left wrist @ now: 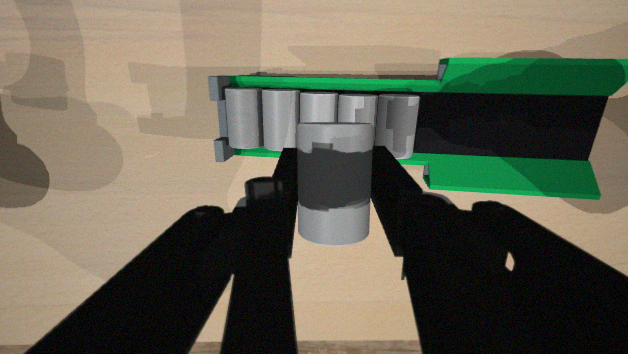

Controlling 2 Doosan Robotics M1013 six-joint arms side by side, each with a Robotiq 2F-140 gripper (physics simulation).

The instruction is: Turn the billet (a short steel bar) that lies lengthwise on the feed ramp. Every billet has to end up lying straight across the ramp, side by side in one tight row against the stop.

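Places are measured from the left arm's base along level axes (x right, y down, z ahead), in millimetres.
Pixels of known places: left gripper, fingertip midpoint: (333,170).
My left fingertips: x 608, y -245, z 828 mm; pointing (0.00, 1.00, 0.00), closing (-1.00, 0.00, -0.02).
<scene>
Ahead of a thing's pixels: the offset from my left fingertips to its middle. "pt": to the spot under its first point.
My left gripper (333,170) is shut on a steel billet @(dx +0, dy -7, dz +3 mm) (334,222). It holds the billet raised nearer the camera than the feed ramp (515,175), overlapping the ramp's near side in the view. The held billet's length points across the ramp, roughly parallel to the billets on it. Several billets lie across the ramp in a row, from the leftmost billet @(dx +86, dy +173, dz -4 mm) (243,118) by the grey stop @(dx +111, dy +178, dz -3 mm) (222,118) to the rightmost billet @(dx -73, dy +152, dz +0 mm) (397,125). They sit close together; the held billet and fingers hide parts of the middle ones. The right gripper does not show.
Green side walls line the ramp, with wider flared guides such as the far guide @(pt dx -188, dy +136, dz -50 mm) (530,75) at its right end. The ramp's dark bed @(pt dx -188, dy +157, dz +0 mm) (505,125) shows right of the row. Shadows fall on the wooden table (125,295).
</scene>
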